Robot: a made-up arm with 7 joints.
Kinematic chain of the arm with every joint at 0, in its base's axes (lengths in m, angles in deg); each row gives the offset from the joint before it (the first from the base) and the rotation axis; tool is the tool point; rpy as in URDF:
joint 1: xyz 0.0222 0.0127 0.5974 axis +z
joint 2: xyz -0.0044 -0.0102 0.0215 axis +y
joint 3: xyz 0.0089 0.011 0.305 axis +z
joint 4: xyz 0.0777 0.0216 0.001 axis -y
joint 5: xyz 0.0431 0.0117 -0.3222 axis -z
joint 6: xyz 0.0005 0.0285 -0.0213 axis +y
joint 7: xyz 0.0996 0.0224 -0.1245 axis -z
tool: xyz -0.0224 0.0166 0.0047 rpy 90 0 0
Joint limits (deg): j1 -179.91..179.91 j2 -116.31..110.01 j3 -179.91..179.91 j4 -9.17..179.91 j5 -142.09..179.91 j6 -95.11..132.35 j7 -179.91..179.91
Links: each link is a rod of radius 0.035 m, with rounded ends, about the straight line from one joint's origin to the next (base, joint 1, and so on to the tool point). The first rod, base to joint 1, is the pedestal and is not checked.
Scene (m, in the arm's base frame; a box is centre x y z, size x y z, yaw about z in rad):
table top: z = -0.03
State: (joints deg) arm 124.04 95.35 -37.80 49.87 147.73 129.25 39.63
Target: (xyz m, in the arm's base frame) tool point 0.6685 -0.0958 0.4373
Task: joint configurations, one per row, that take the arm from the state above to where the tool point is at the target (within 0.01 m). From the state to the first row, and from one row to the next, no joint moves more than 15 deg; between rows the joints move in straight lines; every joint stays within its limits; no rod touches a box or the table.
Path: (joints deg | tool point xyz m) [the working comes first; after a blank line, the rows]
Joints at the target: 40.93 91.07 -74.38 80.18 152.88 96.65 50.78
Straight joint move there: clear.

1: 110.19 94.64 -43.90 54.92 148.59 123.82 41.49 | 0.2273 0.3430 0.2041
2: 96.34 93.92 -49.99 59.97 149.45 118.38 43.35 | 0.3479 0.3250 0.2338
3: 82.49 93.21 -56.09 65.03 150.31 112.95 45.20 | 0.4648 0.2675 0.2730
4: 68.64 92.50 -62.19 70.08 151.16 107.52 47.06 | 0.5644 0.1728 0.3207
5: 54.78 91.78 -68.28 75.13 152.02 102.08 48.92 | 0.6351 0.0481 0.3760
6: 40.93 91.07 -74.38 80.18 152.88 96.65 50.78 | 0.6685 -0.0959 0.4373

